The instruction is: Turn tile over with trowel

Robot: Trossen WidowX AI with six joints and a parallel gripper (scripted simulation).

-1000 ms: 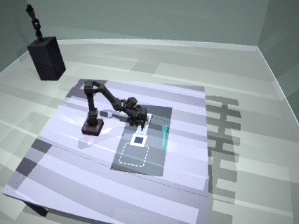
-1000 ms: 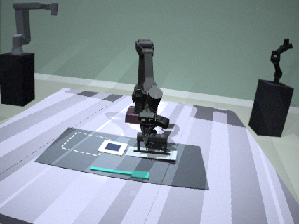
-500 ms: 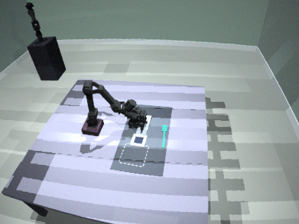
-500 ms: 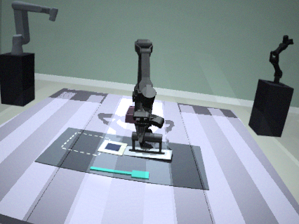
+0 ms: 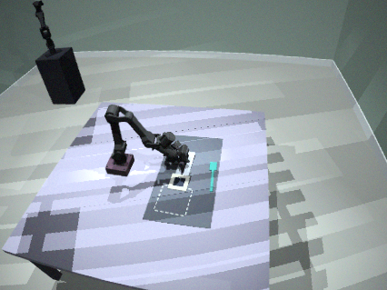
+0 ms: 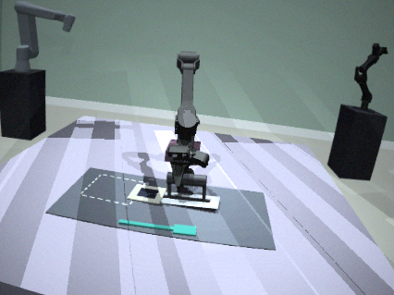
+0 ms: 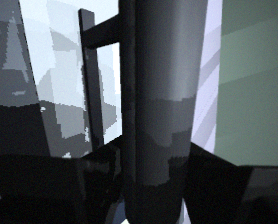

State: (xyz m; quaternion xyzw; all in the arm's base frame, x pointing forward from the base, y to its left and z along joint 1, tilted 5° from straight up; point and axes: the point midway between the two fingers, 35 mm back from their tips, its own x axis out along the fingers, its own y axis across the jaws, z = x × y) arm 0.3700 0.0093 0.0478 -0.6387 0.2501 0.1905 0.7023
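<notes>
Now: gripper tip 70 mm above the dark mat and 30 mm to the left of it. From my gripper tip the other things lie so: tile: 100 mm to the right, 50 mm below, 40 mm behind; then teal flat tool: 140 mm ahead, 50 mm below, 20 mm to the right; then trowel: 30 mm behind, 10 mm below.
</notes>
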